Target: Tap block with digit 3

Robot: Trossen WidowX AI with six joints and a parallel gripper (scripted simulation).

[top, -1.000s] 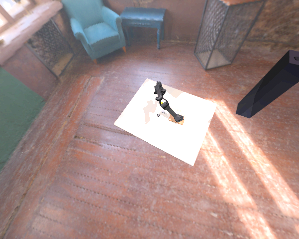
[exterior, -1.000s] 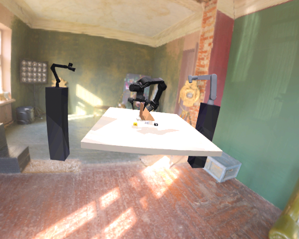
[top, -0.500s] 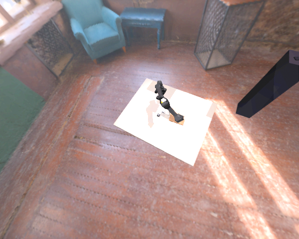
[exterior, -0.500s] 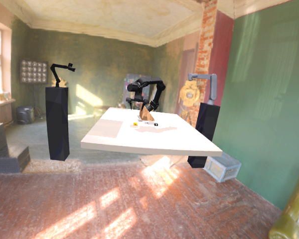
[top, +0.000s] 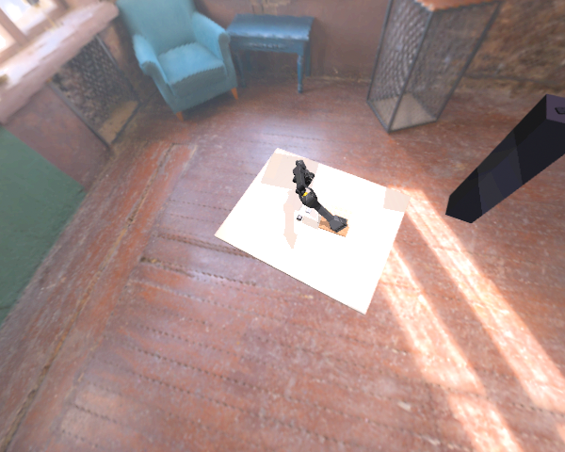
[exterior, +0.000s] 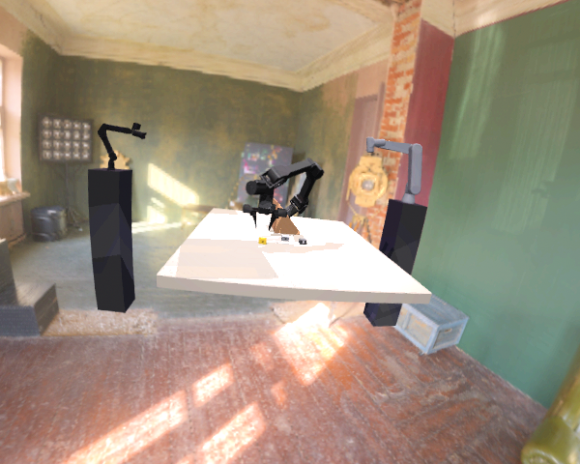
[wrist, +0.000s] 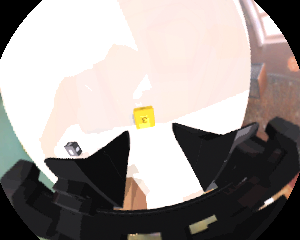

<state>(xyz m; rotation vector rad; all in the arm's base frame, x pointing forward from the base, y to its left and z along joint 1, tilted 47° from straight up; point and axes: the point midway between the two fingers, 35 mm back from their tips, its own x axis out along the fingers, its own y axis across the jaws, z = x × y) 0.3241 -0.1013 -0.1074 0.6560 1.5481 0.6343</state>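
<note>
Now: the yellow block 10 mm to the left of my gripper tip and 50 mm below it. Round my gripper tip: white block (80 mm behind, 120 mm to the left, 50 mm below); then black block (40 mm behind, 200 mm to the left, 50 mm below).
</note>
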